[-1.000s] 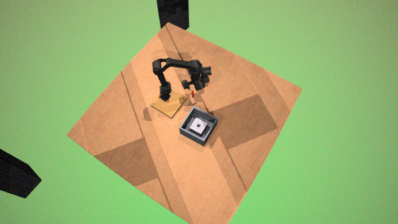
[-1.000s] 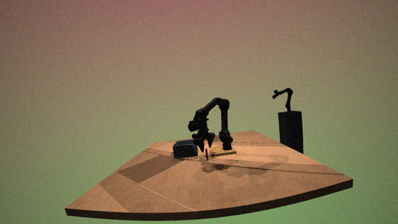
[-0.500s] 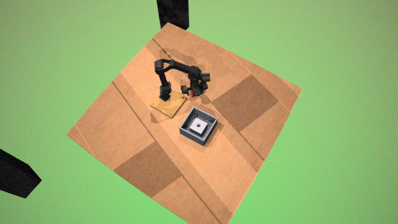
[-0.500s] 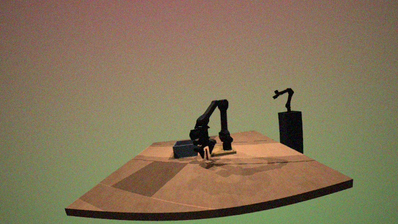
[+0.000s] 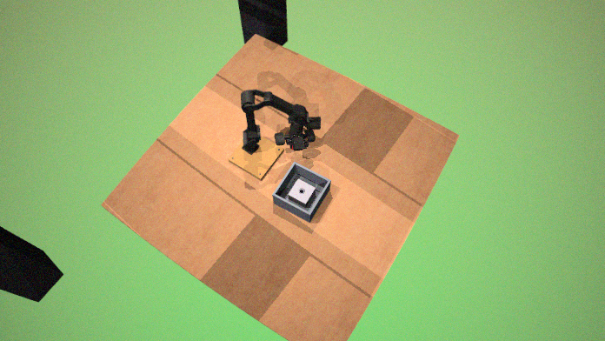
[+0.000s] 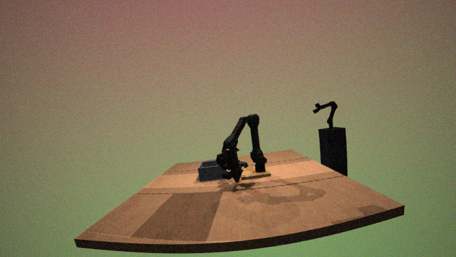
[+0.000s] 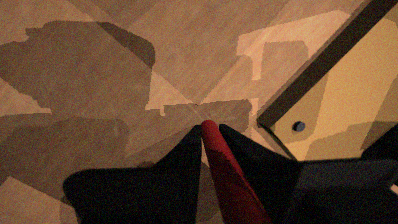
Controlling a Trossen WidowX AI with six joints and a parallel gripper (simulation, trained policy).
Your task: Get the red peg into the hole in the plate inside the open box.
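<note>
Right now the light grey plate is 19 cm ahead of my gripper tip, 17 cm to the right of it and 4 cm above it. From my gripper tip the other things lie so: grey box 19 cm ahead, 17 cm to the right, 2 cm above; then red peg 4 cm above.
</note>
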